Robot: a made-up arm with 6 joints. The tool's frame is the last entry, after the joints. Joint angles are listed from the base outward.
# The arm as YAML. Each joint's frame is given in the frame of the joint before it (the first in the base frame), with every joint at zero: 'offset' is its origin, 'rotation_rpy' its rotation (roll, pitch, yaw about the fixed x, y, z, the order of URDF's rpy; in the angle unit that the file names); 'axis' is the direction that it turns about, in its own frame. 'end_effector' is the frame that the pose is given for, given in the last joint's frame.
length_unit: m
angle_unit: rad
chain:
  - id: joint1
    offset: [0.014, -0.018, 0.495]
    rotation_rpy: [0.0, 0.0, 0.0]
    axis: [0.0, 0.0, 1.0]
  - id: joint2
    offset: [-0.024, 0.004, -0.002]
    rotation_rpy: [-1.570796, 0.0, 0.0]
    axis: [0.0, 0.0, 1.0]
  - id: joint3
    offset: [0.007, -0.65, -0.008]
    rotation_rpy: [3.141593, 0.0, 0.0]
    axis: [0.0, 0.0, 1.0]
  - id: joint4
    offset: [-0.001, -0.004, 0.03]
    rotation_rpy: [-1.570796, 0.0, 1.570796]
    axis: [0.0, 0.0, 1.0]
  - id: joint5
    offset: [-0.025, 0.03, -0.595]
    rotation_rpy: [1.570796, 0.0, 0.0]
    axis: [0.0, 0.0, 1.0]
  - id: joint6
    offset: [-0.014, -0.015, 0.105]
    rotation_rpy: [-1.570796, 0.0, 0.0]
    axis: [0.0, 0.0, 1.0]
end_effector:
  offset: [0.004, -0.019, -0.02]
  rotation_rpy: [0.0, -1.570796, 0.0]
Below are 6 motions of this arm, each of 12 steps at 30 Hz.
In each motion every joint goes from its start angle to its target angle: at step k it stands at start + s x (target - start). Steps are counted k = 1, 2, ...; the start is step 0. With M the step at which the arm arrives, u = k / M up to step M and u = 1 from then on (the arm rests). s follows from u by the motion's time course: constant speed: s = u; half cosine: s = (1 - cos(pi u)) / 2; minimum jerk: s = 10 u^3 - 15 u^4 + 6 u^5.
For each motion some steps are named. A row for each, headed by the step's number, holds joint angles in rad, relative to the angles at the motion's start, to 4 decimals.
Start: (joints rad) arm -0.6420 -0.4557 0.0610 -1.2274 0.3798 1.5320
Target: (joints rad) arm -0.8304 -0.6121 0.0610 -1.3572 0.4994 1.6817
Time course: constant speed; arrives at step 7
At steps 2, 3, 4, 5, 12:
2: -0.0538 -0.0447 0.0000 -0.0371 0.0342 0.0428
3: -0.0807 -0.0670 0.0000 -0.0556 0.0513 0.0642
4: -0.1077 -0.0894 0.0000 -0.0742 0.0683 0.0855
5: -0.1346 -0.1117 0.0000 -0.0927 0.0854 0.1069
12: -0.1884 -0.1564 0.0000 -0.1298 0.1196 0.1497

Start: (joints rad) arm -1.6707 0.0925 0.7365 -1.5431 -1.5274 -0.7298
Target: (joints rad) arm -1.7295 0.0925 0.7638 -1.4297 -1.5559 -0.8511
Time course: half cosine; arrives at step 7
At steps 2, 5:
2: -0.0111 0.0000 0.0051 0.0213 -0.0054 -0.0228
5: -0.0477 0.0000 0.0222 0.0921 -0.0231 -0.0985

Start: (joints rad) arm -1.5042 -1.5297 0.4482 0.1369 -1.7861 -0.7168
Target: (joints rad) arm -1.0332 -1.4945 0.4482 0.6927 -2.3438 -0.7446
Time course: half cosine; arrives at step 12
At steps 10, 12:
10: 0.4394 0.0328 0.0000 0.5186 -0.5203 -0.0259
12: 0.4710 0.0352 0.0000 0.5558 -0.5577 -0.0278

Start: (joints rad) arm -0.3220 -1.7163 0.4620 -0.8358 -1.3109 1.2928
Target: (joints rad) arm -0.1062 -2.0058 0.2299 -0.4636 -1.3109 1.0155
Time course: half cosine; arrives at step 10
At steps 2, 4, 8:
2: 0.0206 -0.0276 -0.0222 0.0355 0.0000 -0.0265
4: 0.0746 -0.1000 -0.0802 0.1286 0.0000 -0.0958
8: 0.1952 -0.2619 -0.2099 0.3367 0.0000 -0.2508

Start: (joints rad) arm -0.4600 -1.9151 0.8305 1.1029 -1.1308 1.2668
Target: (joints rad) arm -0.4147 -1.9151 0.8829 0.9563 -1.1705 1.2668
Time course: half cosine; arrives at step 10
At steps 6, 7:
6: 0.0296 0.0000 0.0343 -0.0960 -0.0260 0.0000
7: 0.0360 0.0000 0.0416 -0.1164 -0.0315 0.0000

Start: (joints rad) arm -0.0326 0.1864 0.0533 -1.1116 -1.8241 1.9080
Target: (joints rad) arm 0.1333 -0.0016 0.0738 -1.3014 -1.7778 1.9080
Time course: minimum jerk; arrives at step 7
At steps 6, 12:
6: 0.1620 -0.1836 0.0200 -0.1854 0.0452 0.0000
12: 0.1659 -0.1880 0.0205 -0.1898 0.0463 0.0000

